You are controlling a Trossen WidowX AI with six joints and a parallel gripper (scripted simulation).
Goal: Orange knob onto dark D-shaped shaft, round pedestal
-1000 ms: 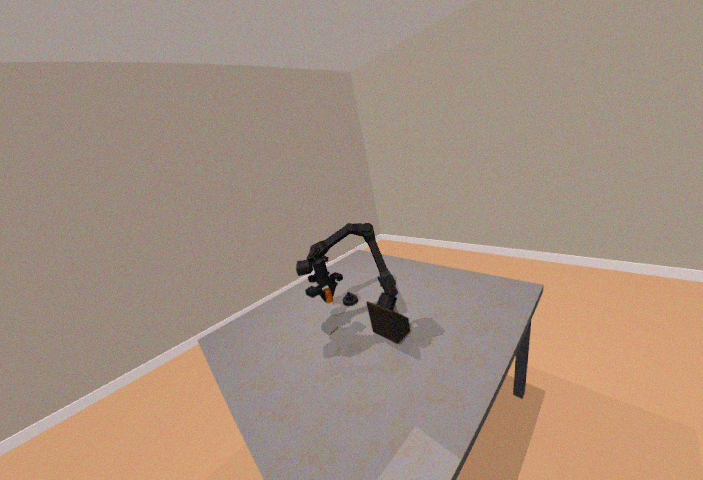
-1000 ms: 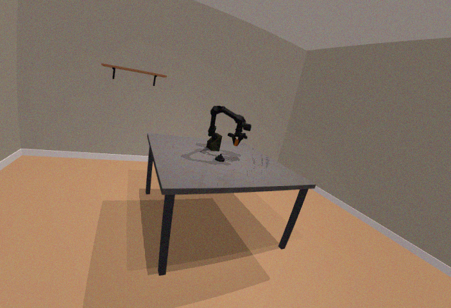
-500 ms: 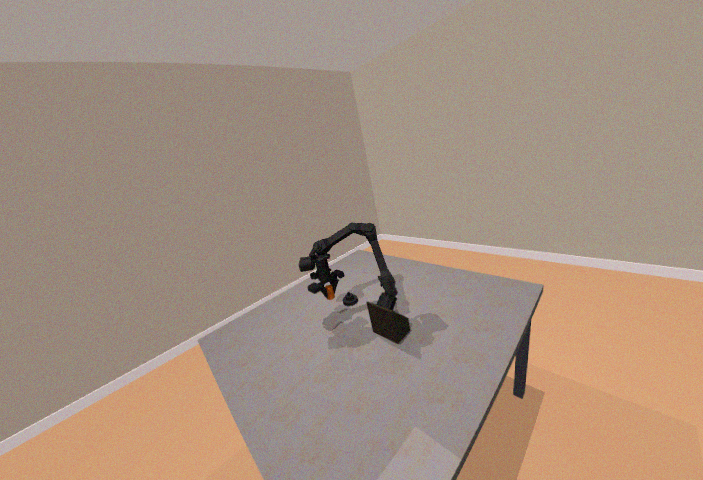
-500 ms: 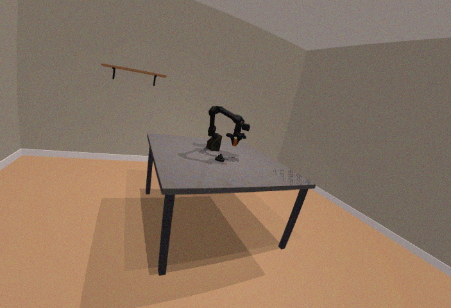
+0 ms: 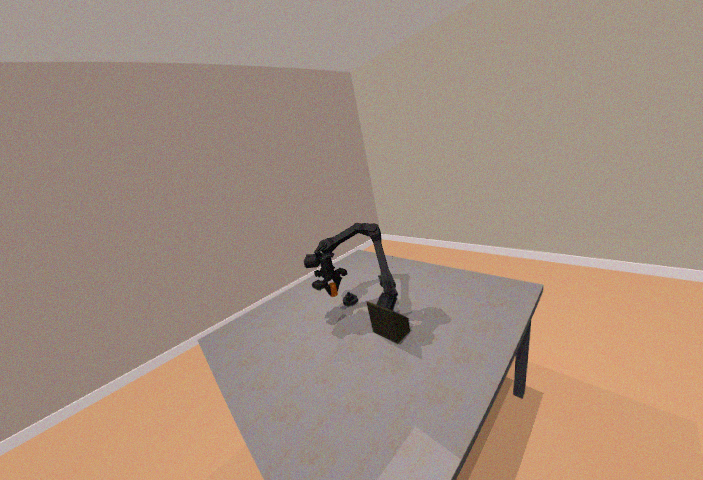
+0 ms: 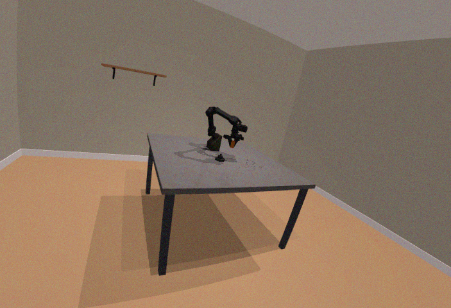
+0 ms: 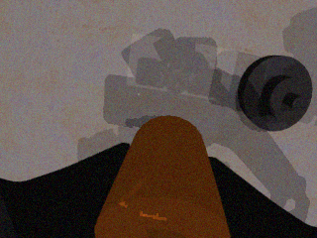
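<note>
The pedestal with shaft lies 20 mm ahead of my gripper tip, 110 mm to the right of it and 100 mm below it. From my gripper tip the other things lie so: orange knob (20 mm above).
</note>
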